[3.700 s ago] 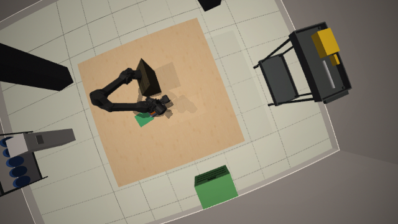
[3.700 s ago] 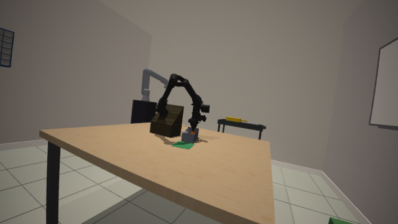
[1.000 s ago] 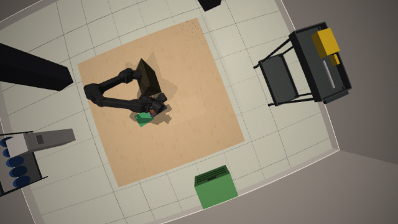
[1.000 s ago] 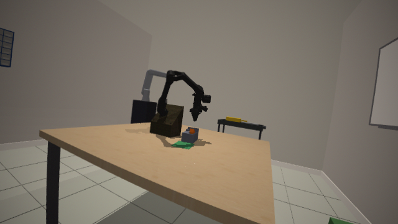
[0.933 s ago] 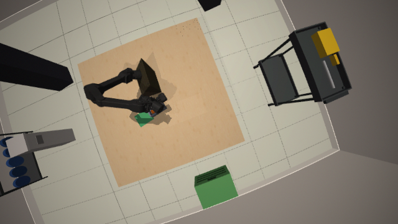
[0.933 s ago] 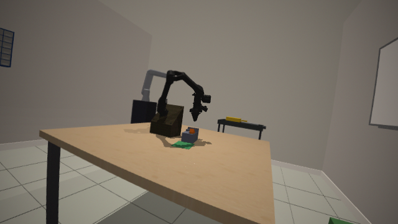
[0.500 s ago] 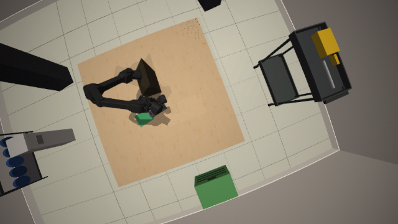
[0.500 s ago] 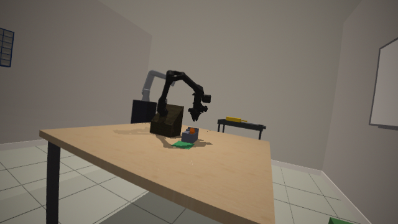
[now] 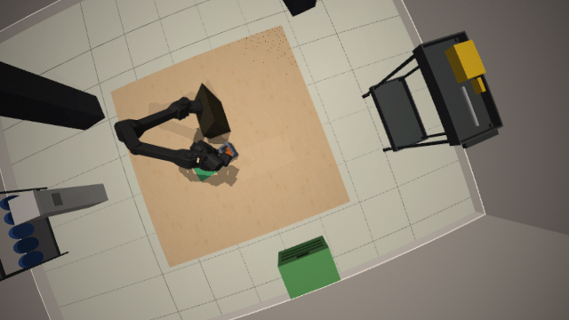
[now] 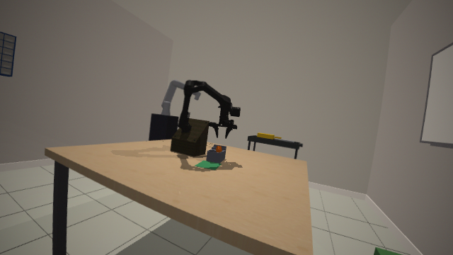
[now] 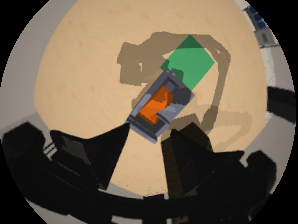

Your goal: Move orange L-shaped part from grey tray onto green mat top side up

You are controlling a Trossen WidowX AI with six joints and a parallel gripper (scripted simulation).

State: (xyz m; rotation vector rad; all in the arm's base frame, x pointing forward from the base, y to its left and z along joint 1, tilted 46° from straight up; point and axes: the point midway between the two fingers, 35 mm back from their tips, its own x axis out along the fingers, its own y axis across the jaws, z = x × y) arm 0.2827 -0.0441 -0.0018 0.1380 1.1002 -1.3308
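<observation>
Right now the orange L-shaped part is 20 mm behind my gripper tip and 110 mm below it. From my gripper tip the other things lie so: green mat: 170 mm to the right, 160 mm below.
</observation>
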